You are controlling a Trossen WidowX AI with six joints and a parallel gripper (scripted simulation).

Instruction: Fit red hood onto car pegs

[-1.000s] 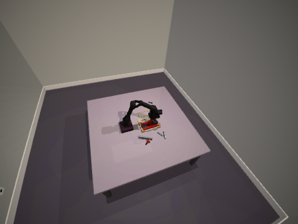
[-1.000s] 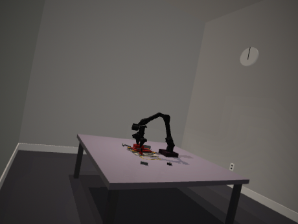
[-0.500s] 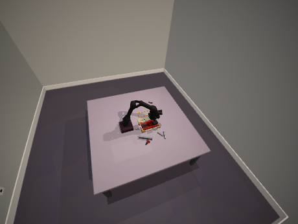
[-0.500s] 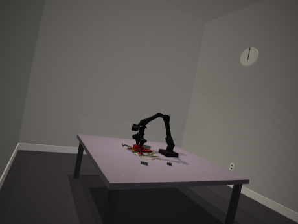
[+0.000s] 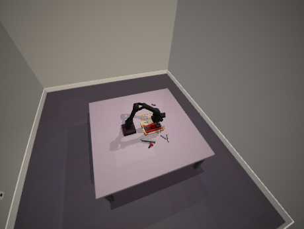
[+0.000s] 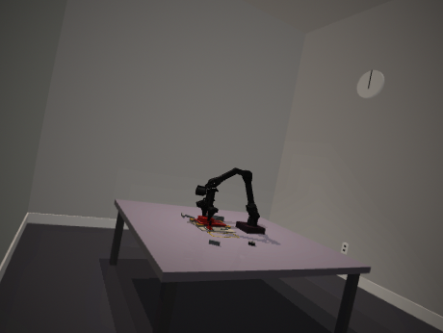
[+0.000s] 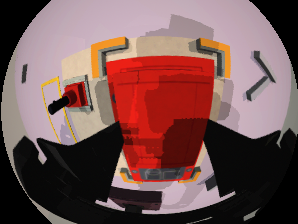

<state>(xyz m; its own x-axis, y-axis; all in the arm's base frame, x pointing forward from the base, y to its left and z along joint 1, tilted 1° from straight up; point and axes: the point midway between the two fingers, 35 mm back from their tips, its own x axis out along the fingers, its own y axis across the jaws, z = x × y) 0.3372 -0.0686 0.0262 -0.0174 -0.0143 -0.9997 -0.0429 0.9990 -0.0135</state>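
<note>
My gripper tip is 10 mm below the red hood. From my gripper tip the other things lie so: grey piece: 170 mm to the right, 50 mm ahead, 30 mm below.
</note>
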